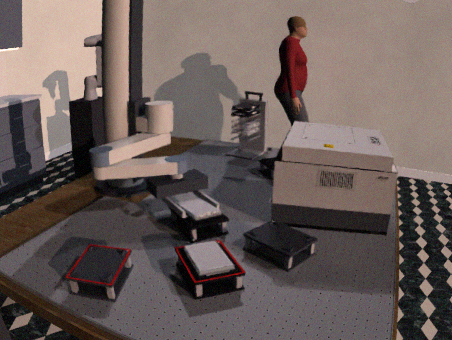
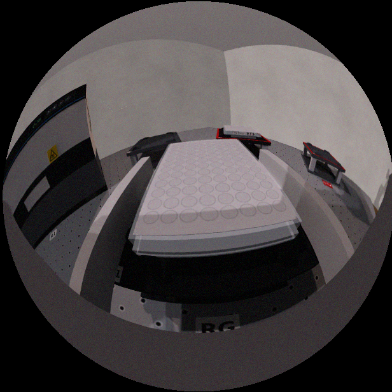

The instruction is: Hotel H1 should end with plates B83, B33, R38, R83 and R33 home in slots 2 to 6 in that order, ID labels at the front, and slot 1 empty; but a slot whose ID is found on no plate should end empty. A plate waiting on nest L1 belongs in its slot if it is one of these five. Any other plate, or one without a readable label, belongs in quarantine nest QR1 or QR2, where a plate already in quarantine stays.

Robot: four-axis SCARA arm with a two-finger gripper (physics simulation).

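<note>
My gripper is shut on a pale plate with round wells. The plate is level, at or just above the top of the black nest marked RG; contact is hard to tell. No ID label on the held plate is readable. A red-rimmed nest at the front middle bears a white plate. Another red-rimmed nest at the front left is bare. The hotel stands at the back with several plates, their IDs unreadable.
A plain black nest stands right of the RG nest and bears no plate. A large white instrument stands behind it at the right. A person in red stands beyond the table.
</note>
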